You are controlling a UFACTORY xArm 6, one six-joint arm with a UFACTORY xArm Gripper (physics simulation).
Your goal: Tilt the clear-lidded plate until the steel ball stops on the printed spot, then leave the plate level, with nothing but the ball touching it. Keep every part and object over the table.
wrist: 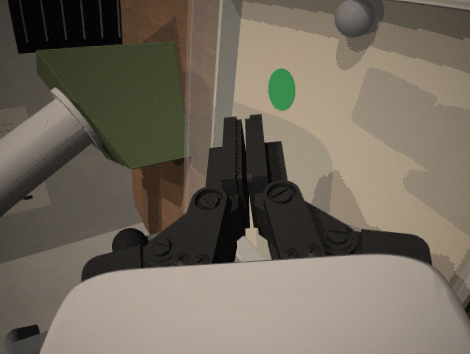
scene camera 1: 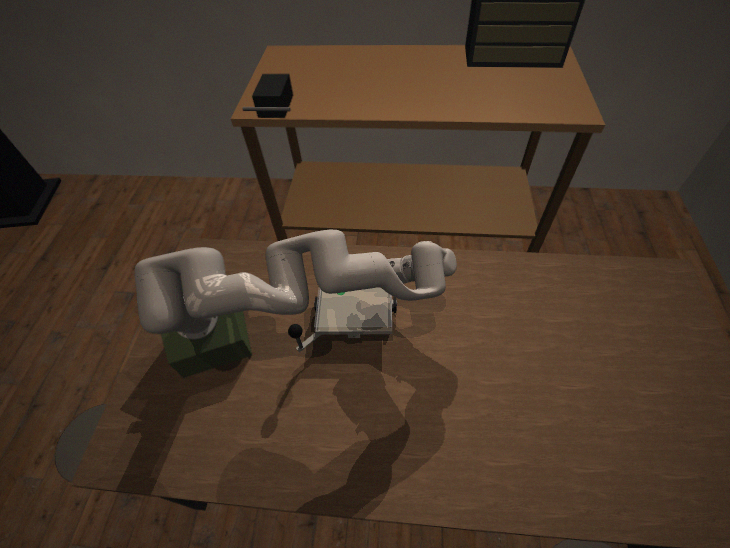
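Note:
The clear-lidded plate [scene camera 1: 336,321] [wrist: 310,65] is a pale shallow box. It stands raised above the table, partly under the arm. The green printed spot [scene camera 1: 340,293] [wrist: 282,89] lies near one side wall. The grey steel ball [wrist: 354,18] lies near the top wall in the wrist view, clear of the spot; I cannot make it out in the scene view. My gripper [wrist: 246,142] is shut and empty. Its fingertips show over the plate near the side wall, below the spot; whether they touch the lid, I cannot tell. The arm hides the gripper in the scene view.
A lever with a black ball knob [scene camera 1: 294,330] [wrist: 129,240] sticks out beside the plate. A dark side knob [scene camera 1: 394,306] sits on the plate's right. The green arm base [scene camera 1: 206,352] [wrist: 145,105] stands at the left of the table [scene camera 1: 560,383]. A workbench [scene camera 1: 377,88] stands behind.

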